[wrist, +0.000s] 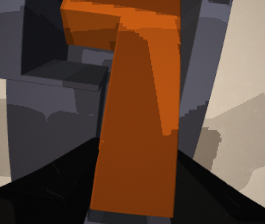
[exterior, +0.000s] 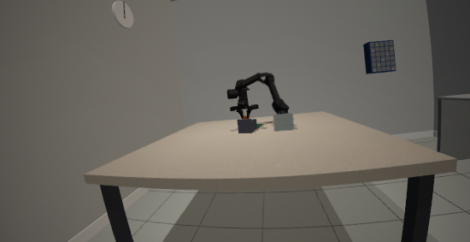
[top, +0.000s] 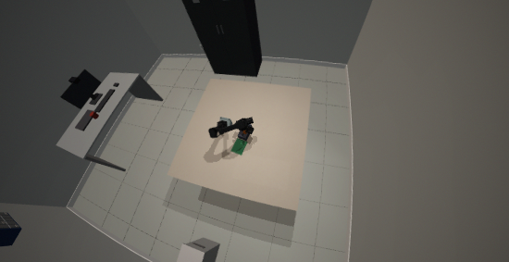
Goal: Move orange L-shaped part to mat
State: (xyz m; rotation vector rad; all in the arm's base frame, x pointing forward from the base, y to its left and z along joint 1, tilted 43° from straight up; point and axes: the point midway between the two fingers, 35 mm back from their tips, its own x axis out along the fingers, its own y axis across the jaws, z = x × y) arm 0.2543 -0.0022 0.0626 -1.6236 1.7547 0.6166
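My gripper tip is now 4 cm past the green mat, 14 cm to the left of it and 8 cm above it. From my gripper tip the other things lie so: orange L-shaped part 1 cm behind, 4 cm to the left, 3 cm below.
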